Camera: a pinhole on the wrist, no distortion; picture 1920 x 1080 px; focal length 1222.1 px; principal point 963.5 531.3 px. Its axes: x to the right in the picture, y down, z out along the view. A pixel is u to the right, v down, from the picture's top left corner.
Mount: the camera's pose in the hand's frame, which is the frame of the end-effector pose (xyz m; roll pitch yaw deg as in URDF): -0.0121 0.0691 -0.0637 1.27 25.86 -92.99
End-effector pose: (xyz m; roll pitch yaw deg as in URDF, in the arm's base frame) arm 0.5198 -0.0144 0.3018 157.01 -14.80 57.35
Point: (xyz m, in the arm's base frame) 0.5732 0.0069 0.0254
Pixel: 921.4 539.6
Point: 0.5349 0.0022 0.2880
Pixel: 1292.5 952.1
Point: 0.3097 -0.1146 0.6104
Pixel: behind the camera
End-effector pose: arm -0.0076 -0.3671 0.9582 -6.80 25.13 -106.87
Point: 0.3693 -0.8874 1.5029
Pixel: outside the picture
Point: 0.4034 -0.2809 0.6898
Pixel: behind the camera
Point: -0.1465 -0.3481 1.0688
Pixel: 1635.0 541.0
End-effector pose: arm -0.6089 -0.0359 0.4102 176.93 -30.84 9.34
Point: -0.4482 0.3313 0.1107
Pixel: 1401.3 708.1
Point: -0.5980 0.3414 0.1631
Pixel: 1707.9 481.4
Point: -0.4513 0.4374 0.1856
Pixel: 1676.4 838.2
